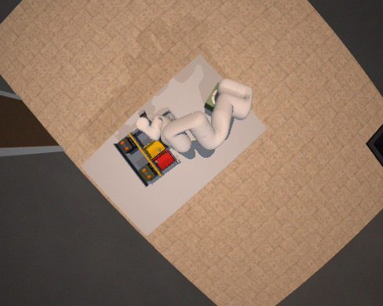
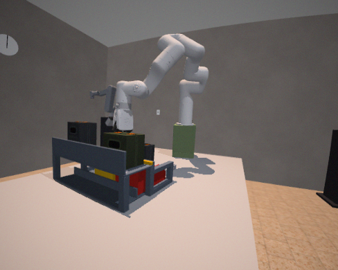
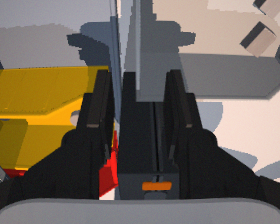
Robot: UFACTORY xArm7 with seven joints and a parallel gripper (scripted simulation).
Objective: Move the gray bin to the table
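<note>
The gray open bin lies 100 mm below my hand, 80 mm behind it and 10 mm to the left of it. From my hand the other things lie so: red bin (210 mm to the left, 150 mm ahead, 90 mm below); yellow bin (130 mm ahead, 90 mm to the left, 90 mm below).
</note>
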